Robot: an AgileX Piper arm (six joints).
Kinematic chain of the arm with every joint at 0, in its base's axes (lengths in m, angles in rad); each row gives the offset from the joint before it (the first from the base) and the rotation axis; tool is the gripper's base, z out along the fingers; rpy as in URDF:
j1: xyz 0 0 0.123 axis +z
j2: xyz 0 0 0 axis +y
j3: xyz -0.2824 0 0.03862 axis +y
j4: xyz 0.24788 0 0.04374 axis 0.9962 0 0.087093
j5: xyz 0 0 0 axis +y
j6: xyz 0.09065 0 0.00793 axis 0.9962 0 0.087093
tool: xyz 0 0 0 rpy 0 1.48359 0
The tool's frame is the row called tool.
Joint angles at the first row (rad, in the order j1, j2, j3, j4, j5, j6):
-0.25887 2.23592 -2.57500 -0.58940 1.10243 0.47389
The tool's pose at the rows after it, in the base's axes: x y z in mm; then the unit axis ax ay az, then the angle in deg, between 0 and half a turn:
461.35 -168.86 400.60 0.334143 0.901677 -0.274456 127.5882
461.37 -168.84 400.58 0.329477 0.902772 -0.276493 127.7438
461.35 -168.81 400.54 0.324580 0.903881 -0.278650 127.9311
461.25 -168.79 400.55 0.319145 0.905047 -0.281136 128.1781
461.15 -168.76 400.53 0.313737 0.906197 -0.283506 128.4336
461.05 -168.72 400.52 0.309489 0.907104 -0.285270 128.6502
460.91 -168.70 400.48 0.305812 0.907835 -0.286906 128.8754
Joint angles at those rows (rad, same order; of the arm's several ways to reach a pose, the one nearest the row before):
-0.25887 2.23590 -2.57496 -0.58940 1.10241 0.46509
-0.25888 2.23596 -2.57506 -0.58899 1.10244 0.45515
-0.25886 2.23583 -2.57481 -0.58864 1.10273 0.44473
-0.25887 2.23591 -2.57537 -0.58821 1.10419 0.43257
-0.25887 2.23592 -2.57575 -0.58765 1.10567 0.42050
-0.25886 2.23598 -2.57626 -0.58698 1.10725 0.41081
-0.25886 2.23594 -2.57654 -0.58661 1.10915 0.40230

